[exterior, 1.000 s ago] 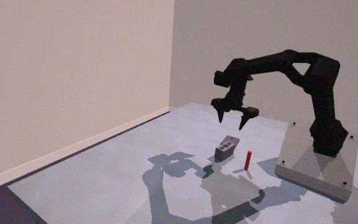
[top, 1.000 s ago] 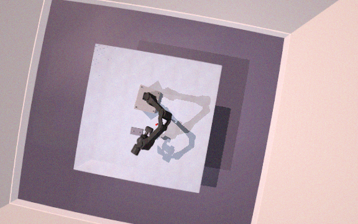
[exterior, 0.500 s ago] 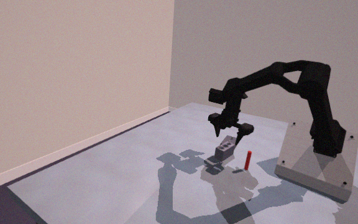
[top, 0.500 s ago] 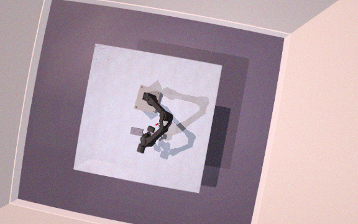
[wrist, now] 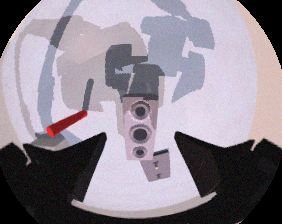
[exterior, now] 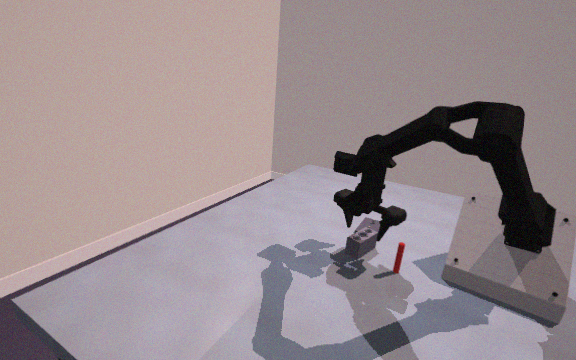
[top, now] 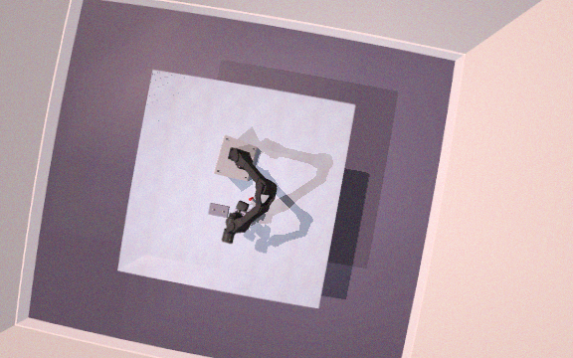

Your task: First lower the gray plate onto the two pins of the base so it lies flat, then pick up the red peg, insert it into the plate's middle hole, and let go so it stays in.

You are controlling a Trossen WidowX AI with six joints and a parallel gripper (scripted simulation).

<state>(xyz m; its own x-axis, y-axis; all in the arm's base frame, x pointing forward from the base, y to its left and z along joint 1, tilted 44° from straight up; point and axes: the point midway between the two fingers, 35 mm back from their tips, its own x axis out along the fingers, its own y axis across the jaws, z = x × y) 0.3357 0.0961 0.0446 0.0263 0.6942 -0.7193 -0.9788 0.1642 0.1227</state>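
Right now the gray plate is 1 cm below my gripper tip. The rest, counted from my gripper tip: red peg: 11 cm behind, 4 cm to the left, 1 cm below.
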